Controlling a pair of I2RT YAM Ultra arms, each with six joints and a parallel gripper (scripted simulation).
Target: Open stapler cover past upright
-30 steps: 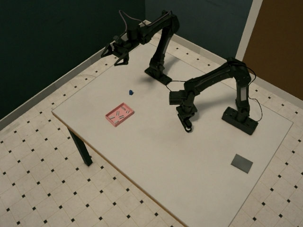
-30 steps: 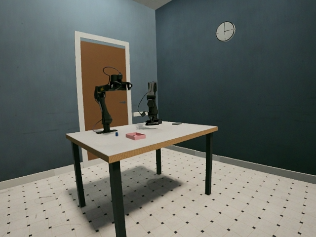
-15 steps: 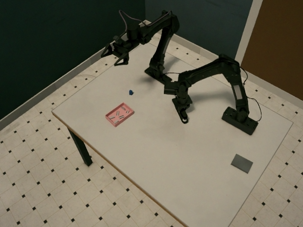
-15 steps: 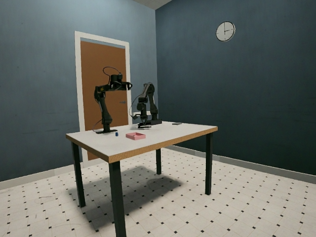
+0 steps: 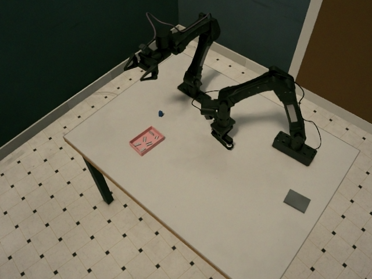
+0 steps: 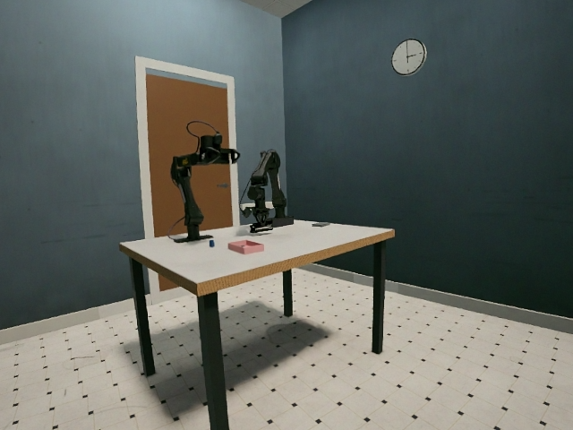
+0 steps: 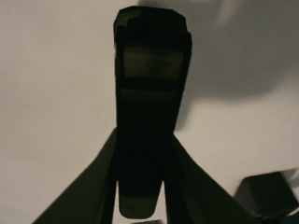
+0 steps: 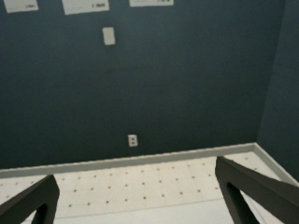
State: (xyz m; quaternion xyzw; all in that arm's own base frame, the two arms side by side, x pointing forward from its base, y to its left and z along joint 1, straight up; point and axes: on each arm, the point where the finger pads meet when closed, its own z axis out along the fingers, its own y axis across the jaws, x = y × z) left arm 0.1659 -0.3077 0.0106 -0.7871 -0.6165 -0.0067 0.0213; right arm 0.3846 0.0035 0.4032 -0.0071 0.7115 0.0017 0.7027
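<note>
My left hand is 10 mm above the stapler. From my left hand the other things lie so: blue object: 340 mm to the right, 60 mm ahead, 40 mm below; then grey pad: 450 mm to the left, 50 mm below, 50 mm ahead.
</note>
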